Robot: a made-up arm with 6 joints.
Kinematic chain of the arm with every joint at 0, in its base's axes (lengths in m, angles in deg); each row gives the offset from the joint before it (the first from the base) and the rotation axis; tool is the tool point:
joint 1: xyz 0 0 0.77 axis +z
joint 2: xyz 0.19 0 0 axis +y
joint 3: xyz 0 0 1.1 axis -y
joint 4: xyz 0 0 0.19 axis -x
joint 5: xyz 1.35 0 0 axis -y
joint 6: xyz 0.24 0 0 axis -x
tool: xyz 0 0 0
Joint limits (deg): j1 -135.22..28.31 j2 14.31..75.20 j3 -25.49..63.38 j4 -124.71..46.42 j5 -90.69..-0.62 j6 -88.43..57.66
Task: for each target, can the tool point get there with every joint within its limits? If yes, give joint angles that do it. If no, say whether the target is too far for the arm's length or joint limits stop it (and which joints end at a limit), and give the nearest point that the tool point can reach.
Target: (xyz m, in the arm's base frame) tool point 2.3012 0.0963 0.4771
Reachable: yes | joints -0.24 54.02 13.30 -45.13 -38.53 -3.24
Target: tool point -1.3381 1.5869 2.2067
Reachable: no: joint limits stop it (at a limit: joint 1, joint 2, joint 3, joint 4, joint 5) | nearest point -1.0636 -0.8105 2.8697 | short by 2.503 m
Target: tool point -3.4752 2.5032 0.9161
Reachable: no: too far | nearest point -1.1961 -0.9420 0.9924 | short by 4.132 m
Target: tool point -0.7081 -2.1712 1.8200
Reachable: yes | joints -106.70 31.25 34.01 19.45 -42.84 -37.75
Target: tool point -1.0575 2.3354 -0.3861
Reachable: no: joint limits stop it (at a limit: joint 1, joint 2, joint 3) | nearest point 0.8639 0.7187 -0.3174 | short by 2.512 m
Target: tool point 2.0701 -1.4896 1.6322
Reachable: yes | joints -35.00 45.44 44.62 23.11 -20.44 -28.68
